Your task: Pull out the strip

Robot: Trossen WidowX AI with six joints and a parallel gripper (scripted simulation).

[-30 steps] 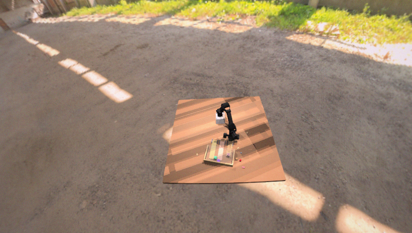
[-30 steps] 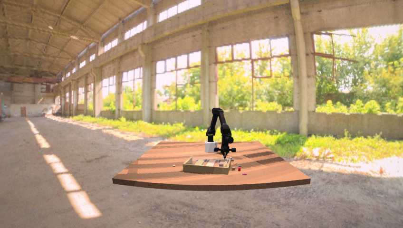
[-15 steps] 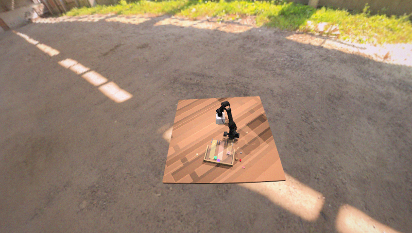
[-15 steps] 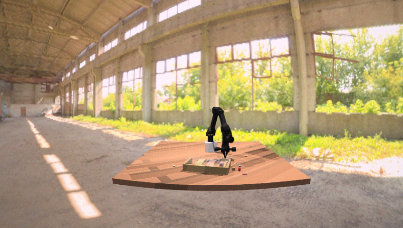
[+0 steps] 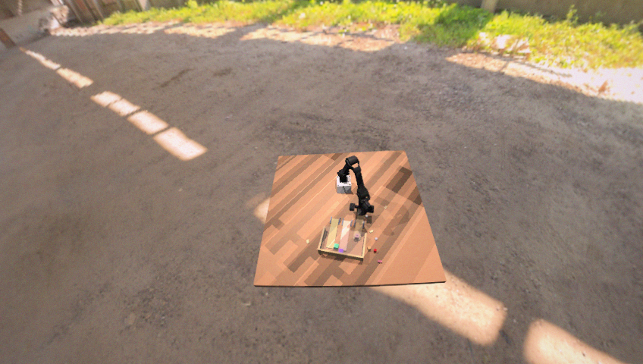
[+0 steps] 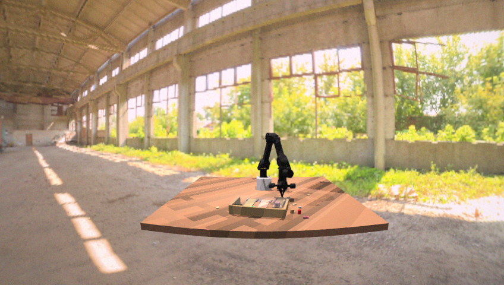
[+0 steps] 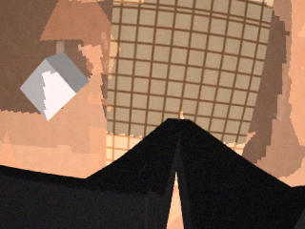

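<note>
Right now the tan checked strip is 10 cm ahead of my gripper tip and 2 cm to the right of it.
</note>
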